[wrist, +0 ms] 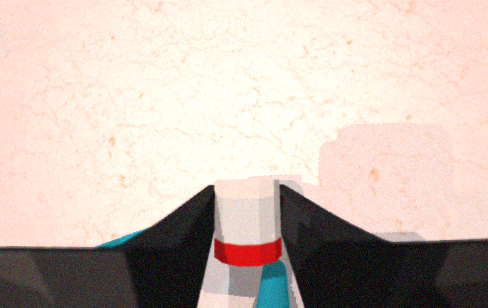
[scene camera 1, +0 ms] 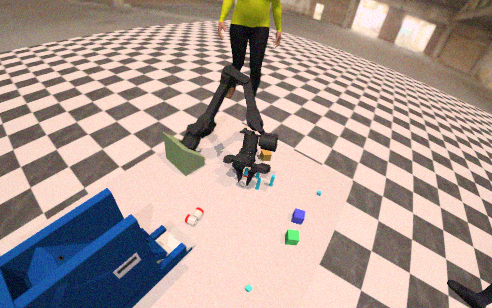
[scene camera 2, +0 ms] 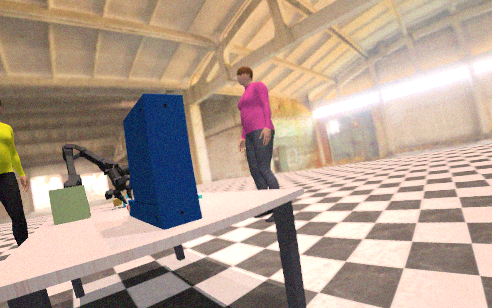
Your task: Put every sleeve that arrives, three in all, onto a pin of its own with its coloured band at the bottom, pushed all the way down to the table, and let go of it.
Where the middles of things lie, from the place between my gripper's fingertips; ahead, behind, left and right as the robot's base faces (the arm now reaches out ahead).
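Measured from the chute ramp (scene camera 1: 170, 238), my hand is 380 mm to the left of it and 20 mm past it. As for the blue dispenser box (scene camera 1: 92, 249), it sits 550 mm to the right of my hand and 20 mm behind it, and 140 mm above it.
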